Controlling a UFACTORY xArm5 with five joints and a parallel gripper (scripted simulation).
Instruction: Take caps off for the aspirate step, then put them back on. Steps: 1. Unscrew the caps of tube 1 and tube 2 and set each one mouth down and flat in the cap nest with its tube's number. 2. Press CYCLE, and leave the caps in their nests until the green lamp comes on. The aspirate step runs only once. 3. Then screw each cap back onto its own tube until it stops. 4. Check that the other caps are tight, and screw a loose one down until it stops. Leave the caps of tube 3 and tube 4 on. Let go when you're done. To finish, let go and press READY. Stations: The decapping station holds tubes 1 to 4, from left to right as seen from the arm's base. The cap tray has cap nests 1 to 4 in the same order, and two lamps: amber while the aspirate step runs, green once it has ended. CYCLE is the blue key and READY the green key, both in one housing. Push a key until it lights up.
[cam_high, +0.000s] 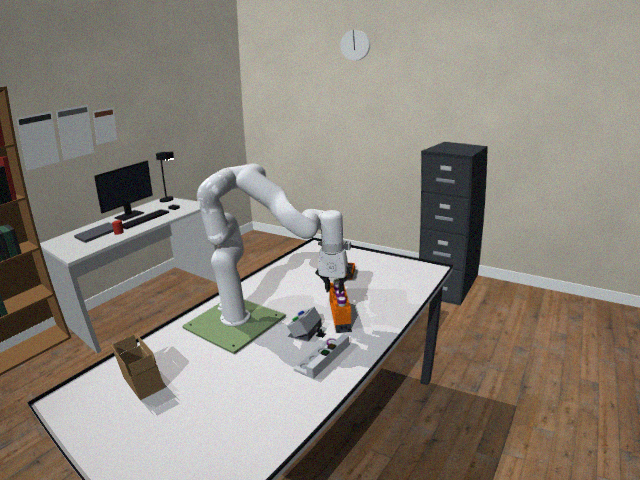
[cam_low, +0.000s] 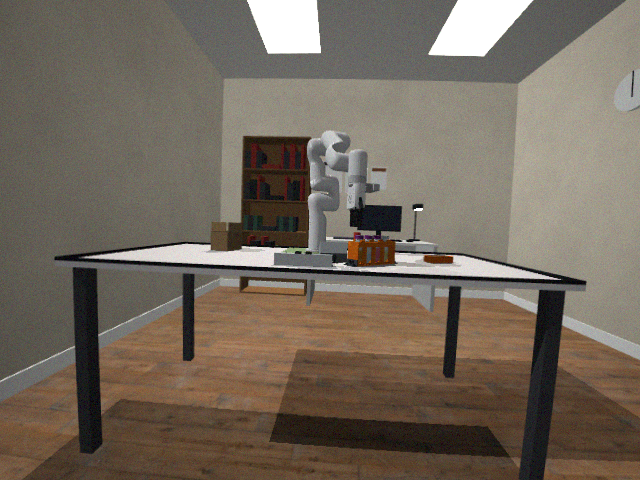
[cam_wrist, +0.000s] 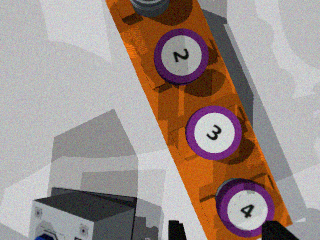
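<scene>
Right now the purple cap marked 2 is 10 cm to the left of my hand, 6 cm below it and 4 cm behind it. Also, from my hand: grey key housing (12 cm below, 9 cm to the right, 9 cm behind); then cap 4 (6 cm below, 2 cm to the left, 2 cm ahead); then blue cycle key (11 cm below, 11 cm behind, 7 cm to the right).
</scene>
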